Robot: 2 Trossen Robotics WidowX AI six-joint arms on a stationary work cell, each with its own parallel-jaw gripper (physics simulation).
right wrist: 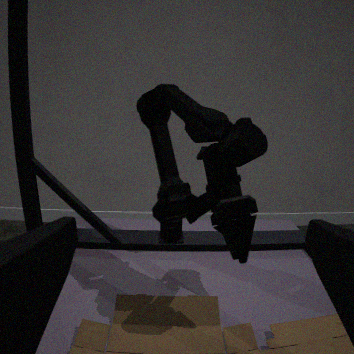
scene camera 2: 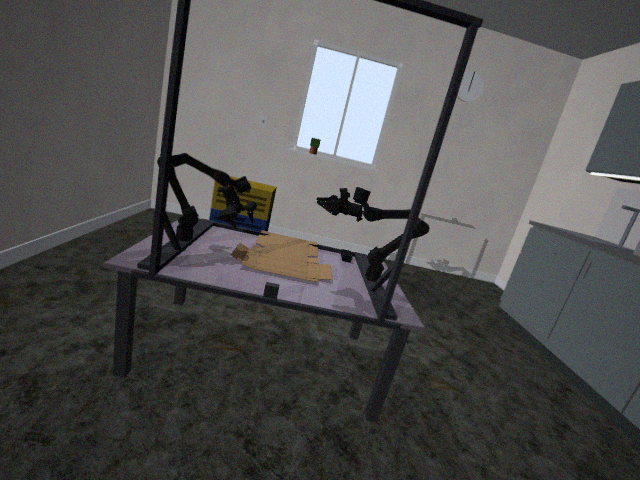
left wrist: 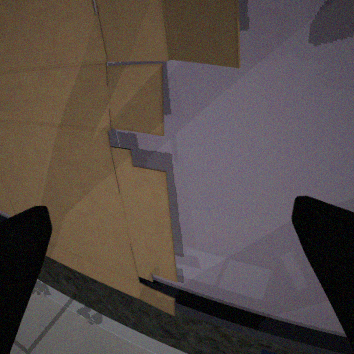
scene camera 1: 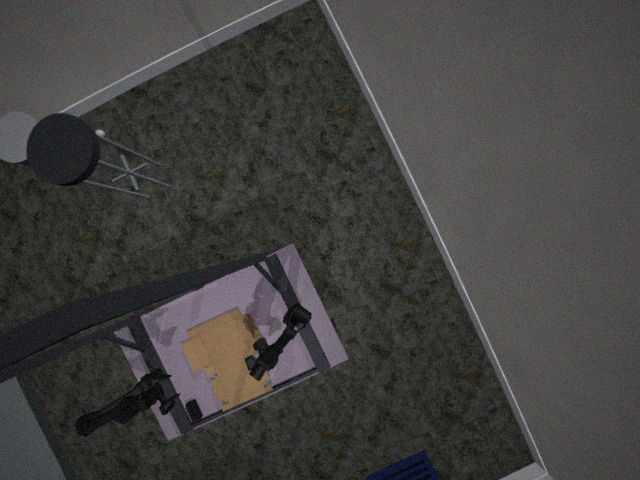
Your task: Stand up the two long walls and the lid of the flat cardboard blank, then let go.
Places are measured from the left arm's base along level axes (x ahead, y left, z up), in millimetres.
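Pixels of known places: left gripper, fingertip midpoint: (right wrist: 238,260) (scene camera 2: 244,225) (left wrist: 172,213); right gripper, fingertip midpoint: (right wrist: 194,231) (scene camera 2: 316,200) (scene camera 1: 175,385); left arm's base, origin of the base link: (right wrist: 170,237) (scene camera 2: 183,238); right arm's base, origin of the base link: (scene camera 2: 372,278).
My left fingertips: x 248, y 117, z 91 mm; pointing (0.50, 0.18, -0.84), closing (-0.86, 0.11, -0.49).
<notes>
Ahead of a thing's pixels: the offset from my left fingertips to its top centre. "spot": to the spot under its first point. Level surfaces: height alone.
The cardboard blank (scene camera 1: 232,356) (scene camera 2: 284,255) (left wrist: 50,100) (right wrist: 165,345) lies mostly flat on the table, its broad panels spread out. A short end panel @[78 mm down, 13 mm ahead, 125 mm right] (scene camera 2: 240,251) (left wrist: 202,35) at its left end in scene camera 2 looks tilted up a little, partly in shadow. Side flaps @[spot: 90 mm down, 83 mm ahead, 101 mm left] (left wrist: 150,215) lie low, with thin shadows beside them. My left gripper (scene camera 1: 253,352) (scene camera 2: 241,222) (left wrist: 172,213) is open and empty, pointing down above the blank's side, apart from it. My right gripper (scene camera 1: 175,386) (scene camera 2: 321,201) (right wrist: 194,231) is open and empty, held high and level beyond the blank's other end.
The pale purple table @[110 mm down] (scene camera 1: 328,335) (scene camera 2: 217,279) carries dark frame posts (scene camera 2: 170,129) (scene camera 2: 439,139). A small black block @[75 mm down, 567 mm ahead, 170 mm left] (scene camera 1: 193,409) (scene camera 2: 346,255) stands by the far edge in scene camera 2, and another block @[53 mm down, 210 mm ahead, 485 mm right] (scene camera 2: 271,290) at the near edge.
</notes>
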